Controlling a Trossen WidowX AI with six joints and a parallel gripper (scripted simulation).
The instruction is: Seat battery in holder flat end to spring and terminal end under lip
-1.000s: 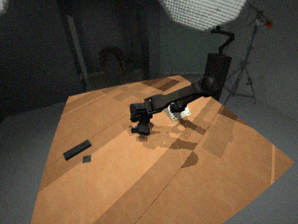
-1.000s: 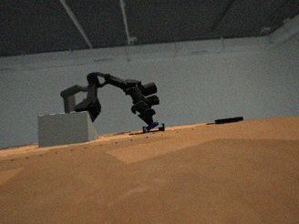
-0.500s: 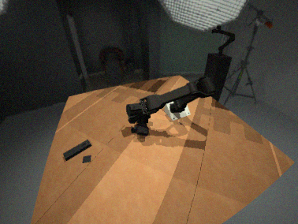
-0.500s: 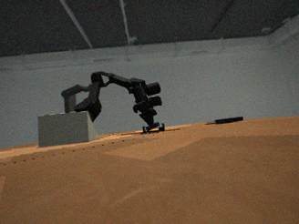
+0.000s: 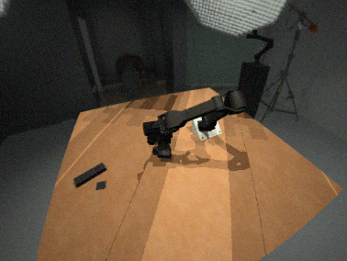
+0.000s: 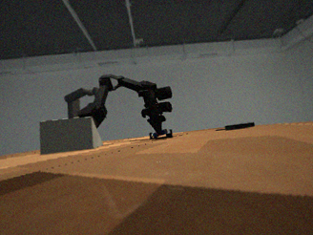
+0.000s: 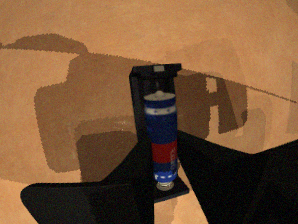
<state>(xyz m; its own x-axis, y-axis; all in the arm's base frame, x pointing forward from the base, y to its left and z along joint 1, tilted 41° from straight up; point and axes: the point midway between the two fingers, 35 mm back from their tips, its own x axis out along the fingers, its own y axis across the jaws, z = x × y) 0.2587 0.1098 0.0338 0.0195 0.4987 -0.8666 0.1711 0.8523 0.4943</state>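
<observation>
The battery lies 10 mm above my gripper tip. The rest, counted from my gripper tip: small black square (310 mm ahead, 140 mm to the left, 10 mm below); then long black bar (380 mm ahead, 70 mm to the left).
</observation>
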